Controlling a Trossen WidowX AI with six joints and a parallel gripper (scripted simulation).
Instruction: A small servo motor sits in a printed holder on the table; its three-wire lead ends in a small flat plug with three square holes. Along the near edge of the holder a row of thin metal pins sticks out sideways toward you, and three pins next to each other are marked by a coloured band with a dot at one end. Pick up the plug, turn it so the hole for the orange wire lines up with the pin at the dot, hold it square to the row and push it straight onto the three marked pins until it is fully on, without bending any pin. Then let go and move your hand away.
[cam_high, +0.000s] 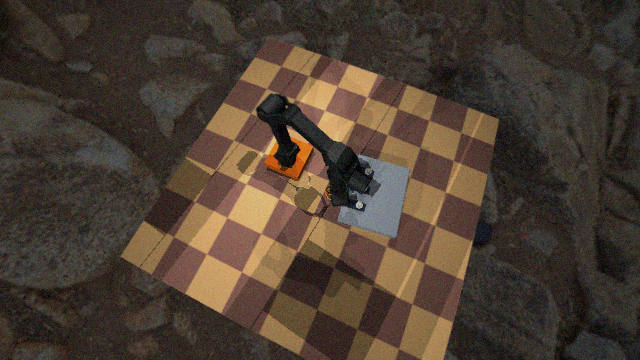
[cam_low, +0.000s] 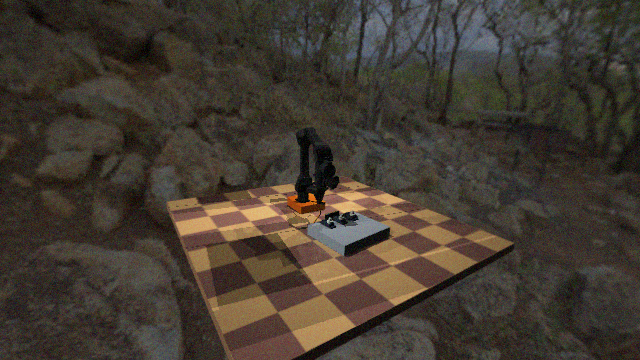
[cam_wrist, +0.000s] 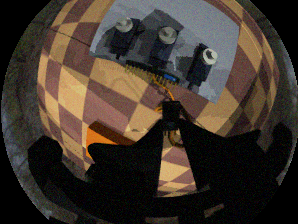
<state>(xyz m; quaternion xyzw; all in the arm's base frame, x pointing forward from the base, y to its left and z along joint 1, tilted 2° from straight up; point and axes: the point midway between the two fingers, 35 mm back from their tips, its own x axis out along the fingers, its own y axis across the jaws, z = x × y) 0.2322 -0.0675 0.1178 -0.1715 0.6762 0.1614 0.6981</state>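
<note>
The dark servo lies 10 cm ahead of my gripper tip, 7 cm below it and 5 cm to the left of it. Also, from my gripper tip: grey printed holder (20 cm ahead, 10 cm below, 5 cm to the left).
</note>
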